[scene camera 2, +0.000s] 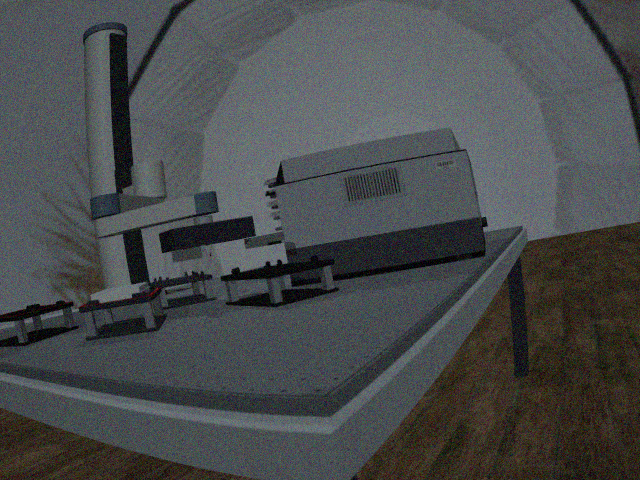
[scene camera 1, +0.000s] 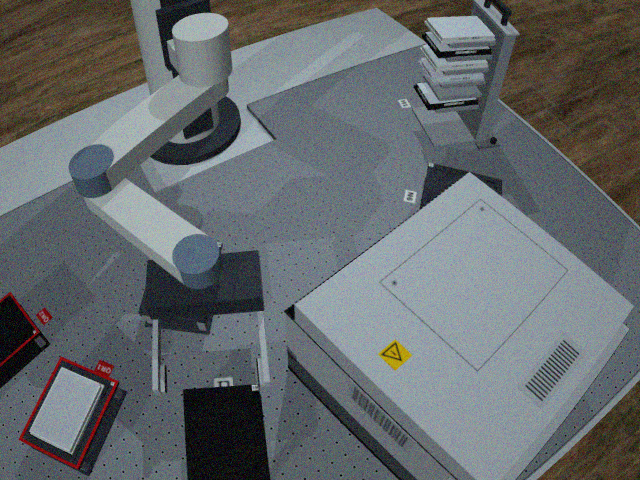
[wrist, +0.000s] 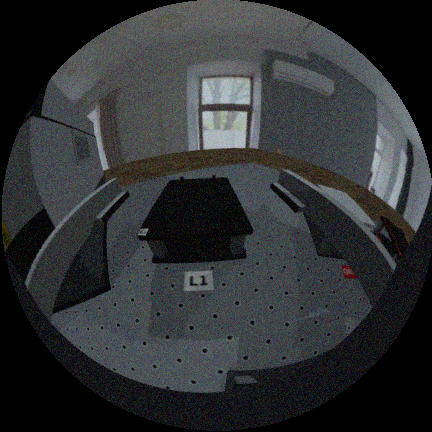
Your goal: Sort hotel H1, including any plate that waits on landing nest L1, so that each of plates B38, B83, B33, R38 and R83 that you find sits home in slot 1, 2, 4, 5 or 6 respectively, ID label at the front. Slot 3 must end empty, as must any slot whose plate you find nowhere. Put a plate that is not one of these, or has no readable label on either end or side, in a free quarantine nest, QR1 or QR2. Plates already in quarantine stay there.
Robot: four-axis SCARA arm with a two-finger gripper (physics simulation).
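Pixels of known places: gripper, between the fingertips: (scene camera 2: 246, 243) (scene camera 1: 211, 388) (wrist: 197, 178); arm's base, origin of its link: (scene camera 1: 189, 128).
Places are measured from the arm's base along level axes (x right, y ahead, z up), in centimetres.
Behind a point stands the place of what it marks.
My gripper (scene camera 1: 212, 378) {z 10.9, x 24.2, y 65.5 cm} (scene camera 2: 227, 249) (wrist: 197, 178) {z 10.9, x 24.2, y 65.5 cm} is open and empty, fingers wide apart. It hangs above the table, just behind landing nest L1 (scene camera 1: 224, 434) {z 6.2, x 25.9, y 71.2 cm} (scene camera 2: 297, 267) {z 6.2, x 30.3, y 78.3 cm} (wrist: 197, 207) {z 6.3, x 24.9, y 68.0 cm}. The nest is a black raised platform and shows no plate on it. Hotel H1 (scene camera 1: 498, 77) {z 20.8, x -55.8, y 40.7 cm} stands at the far right and holds several stacked plates (scene camera 1: 460, 31) {z 30.0, x -48.8, y 33.3 cm} (scene camera 2: 273, 205) {z 21.5, x -45.0, y 28.6 cm}, some with dark bases; their labels are not readable. Quarantine nest QR1 (scene camera 1: 40, 398) {z 6.3, x 51.1, y 51.4 cm} has a red rim and holds a white plate (scene camera 1: 64, 410) {z 7.7, x 47.4, y 56.1 cm}. Quarantine nest QR2 (scene camera 1: 10, 330) {z 6.3, x 52.7, y 36.0 cm} is partly out of view and shows no plate in its visible part.
A large white instrument (scene camera 1: 465, 310) {z 25.5, x -7.7, y 79.5 cm} (scene camera 2: 382, 196) {z 15.0, x 7.7, y 84.8 cm} with a yellow warning sign stands right of L1. A dark nest (scene camera 1: 199, 324) {z 3.9, x 20.2, y 51.1 cm} lies partly hidden under the gripper body. Another dark nest (scene camera 1: 444, 178) {z 6.3, x -35.9, y 48.4 cm} sits between the instrument and the hotel. The arm column (scene camera 2: 100, 113) {z 57.4, x 6.2, y 4.2 cm} stands at the back.
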